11 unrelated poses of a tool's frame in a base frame.
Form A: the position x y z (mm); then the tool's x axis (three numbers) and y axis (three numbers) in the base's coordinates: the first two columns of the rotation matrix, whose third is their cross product.
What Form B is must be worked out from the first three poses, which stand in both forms.
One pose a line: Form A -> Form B
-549 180 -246 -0.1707 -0.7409 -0.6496 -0.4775 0.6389 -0.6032 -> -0.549 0.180 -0.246 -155.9 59.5 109.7
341 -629 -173 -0.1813 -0.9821 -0.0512 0.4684 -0.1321 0.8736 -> 0.341 -0.629 -0.173 -15.5 -59.8 -111.2
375 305 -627 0.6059 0.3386 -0.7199 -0.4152 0.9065 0.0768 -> 0.375 0.305 -0.627 -20.1 42.7 34.4
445 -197 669 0.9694 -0.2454 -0.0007 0.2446 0.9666 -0.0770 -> 0.445 -0.197 0.669 -4.3 1.1 -14.2
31 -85 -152 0.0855 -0.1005 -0.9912 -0.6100 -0.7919 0.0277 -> 0.031 -0.085 -0.152 -102.1 -52.0 82.0
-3 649 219 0.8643 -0.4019 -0.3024 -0.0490 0.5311 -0.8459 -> -0.003 0.649 0.219 -59.5 30.0 3.2
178 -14 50 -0.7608 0.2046 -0.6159 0.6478 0.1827 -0.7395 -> 0.178 -0.014 0.050 105.8 -2.2 -139.6
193 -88 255 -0.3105 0.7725 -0.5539 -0.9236 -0.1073 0.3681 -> 0.193 -0.088 0.255 -40.0 13.0 108.6
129 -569 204 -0.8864 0.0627 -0.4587 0.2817 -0.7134 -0.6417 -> 0.129 -0.569 0.204 48.6 -21.6 -162.4
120 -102 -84 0.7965 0.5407 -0.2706 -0.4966 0.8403 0.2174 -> 0.120 -0.102 -0.084 2.4 20.2 31.9
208 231 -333 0.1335 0.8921 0.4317 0.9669 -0.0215 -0.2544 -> 0.208 0.231 -0.333 -152.5 -12.6 -82.1
